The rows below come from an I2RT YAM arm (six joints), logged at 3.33 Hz.
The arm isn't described. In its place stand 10 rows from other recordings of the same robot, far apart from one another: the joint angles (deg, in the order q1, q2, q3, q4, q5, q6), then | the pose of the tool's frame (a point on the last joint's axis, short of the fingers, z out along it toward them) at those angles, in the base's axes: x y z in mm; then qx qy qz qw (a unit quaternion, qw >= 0).
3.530, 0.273, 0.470, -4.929, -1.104, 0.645 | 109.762, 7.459, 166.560, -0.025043, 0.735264, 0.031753, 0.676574
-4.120, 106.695, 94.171, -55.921, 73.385, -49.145 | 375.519, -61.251, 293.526, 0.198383, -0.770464, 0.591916, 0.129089
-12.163, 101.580, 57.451, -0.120, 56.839, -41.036 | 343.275, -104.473, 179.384, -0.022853, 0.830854, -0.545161, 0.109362
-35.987, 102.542, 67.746, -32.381, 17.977, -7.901 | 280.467, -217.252, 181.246, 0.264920, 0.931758, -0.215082, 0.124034
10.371, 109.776, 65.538, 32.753, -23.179, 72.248 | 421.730, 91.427, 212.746, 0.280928, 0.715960, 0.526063, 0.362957
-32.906, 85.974, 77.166, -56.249, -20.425, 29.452 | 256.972, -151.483, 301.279, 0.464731, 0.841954, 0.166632, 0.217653
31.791, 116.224, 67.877, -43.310, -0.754, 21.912 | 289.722, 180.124, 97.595, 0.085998, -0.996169, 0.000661, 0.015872
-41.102, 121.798, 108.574, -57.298, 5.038, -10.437 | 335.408, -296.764, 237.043, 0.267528, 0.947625, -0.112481, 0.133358
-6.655, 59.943, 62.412, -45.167, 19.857, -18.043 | 206.143, -36.226, 339.612, -0.020694, 0.904698, -0.238793, 0.352237
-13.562, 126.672, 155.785, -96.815, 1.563, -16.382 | 392.608, -95.705, 395.475, -0.021504, 0.980804, -0.062877, 0.183322
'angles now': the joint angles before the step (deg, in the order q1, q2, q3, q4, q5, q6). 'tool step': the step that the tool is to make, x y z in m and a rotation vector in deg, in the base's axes. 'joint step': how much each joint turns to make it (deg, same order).
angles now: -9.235, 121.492, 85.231, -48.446, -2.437, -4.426
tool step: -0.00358, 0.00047, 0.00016, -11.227, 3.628, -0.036
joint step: 1.028, 0.000, 0.001, -1.902, 11.694, 0.175
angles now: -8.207, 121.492, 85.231, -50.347, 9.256, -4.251
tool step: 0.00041, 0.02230, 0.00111, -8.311, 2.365, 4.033
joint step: 3.956, -0.001, -0.001, -1.333, 8.503, -0.503
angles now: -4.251, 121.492, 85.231, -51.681, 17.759, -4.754
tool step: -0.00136, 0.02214, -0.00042, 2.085, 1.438, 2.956
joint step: 3.038, 0.000, 0.001, -1.575, -2.012, 0.132
